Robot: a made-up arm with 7 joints.
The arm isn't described. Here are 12 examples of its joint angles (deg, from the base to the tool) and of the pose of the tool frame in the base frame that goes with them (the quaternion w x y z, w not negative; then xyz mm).
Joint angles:
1: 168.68 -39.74 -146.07 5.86 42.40 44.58 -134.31
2: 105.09 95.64 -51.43 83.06 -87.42 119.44 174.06
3: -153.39 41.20 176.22 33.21 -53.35 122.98 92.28
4: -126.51 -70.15 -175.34 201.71 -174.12 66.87 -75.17
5: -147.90 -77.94 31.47 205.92 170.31 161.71 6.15
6: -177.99 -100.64 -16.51 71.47 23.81 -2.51 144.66
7: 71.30 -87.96 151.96 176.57 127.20 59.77 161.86
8: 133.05 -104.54 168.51 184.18 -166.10 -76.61 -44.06
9: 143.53 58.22 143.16 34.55 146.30 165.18 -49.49
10: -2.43 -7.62 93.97 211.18 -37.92 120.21 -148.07
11: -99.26 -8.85 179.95 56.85 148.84 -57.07 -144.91
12: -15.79 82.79 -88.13 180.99 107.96 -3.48 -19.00
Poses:
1: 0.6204 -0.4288 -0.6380 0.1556 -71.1 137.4 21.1
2: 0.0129 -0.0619 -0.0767 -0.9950 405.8 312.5 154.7
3: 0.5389 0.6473 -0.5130 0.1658 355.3 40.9 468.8
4: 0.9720 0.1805 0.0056 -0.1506 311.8 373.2 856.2
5: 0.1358 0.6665 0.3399 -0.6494 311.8 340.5 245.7
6: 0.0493 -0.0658 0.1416 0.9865 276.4 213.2 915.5
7: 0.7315 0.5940 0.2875 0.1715 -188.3 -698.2 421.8
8: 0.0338 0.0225 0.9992 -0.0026 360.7 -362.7 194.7
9: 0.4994 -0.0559 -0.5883 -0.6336 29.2 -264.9 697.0
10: 0.4376 -0.0943 0.7059 0.5489 7.6 -148.4 953.2
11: 0.1779 0.8219 0.5227 0.1401 126.6 364.5 281.6
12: 0.1010 0.6324 -0.0938 0.7623 653.0 -174.8 558.0
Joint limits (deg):
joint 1: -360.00..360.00
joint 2: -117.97..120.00
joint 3: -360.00..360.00
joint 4: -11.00..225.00
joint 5: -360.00..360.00
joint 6: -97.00..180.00
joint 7: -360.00..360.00
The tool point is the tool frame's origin. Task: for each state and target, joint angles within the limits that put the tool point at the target. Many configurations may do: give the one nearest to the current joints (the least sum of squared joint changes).
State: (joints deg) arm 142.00 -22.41 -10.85 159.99 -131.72 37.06 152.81
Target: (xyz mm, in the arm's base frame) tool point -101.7 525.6 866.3
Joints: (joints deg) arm 124.00 4.57 -26.49 118.77 -133.59 29.03 152.81
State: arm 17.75 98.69 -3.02 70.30 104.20 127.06 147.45
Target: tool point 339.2 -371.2 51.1
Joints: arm -8.64 76.29 -49.12 86.09 115.19 115.07 147.45
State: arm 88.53 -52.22 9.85 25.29 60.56 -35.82 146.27
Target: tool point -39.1 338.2 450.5
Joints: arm 101.83 -51.43 19.92 3.21 66.45 -49.10 146.27
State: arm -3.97 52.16 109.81 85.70 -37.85 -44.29 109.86
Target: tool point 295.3 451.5 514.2
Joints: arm -15.96 61.81 84.89 66.33 -38.35 -57.02 109.86
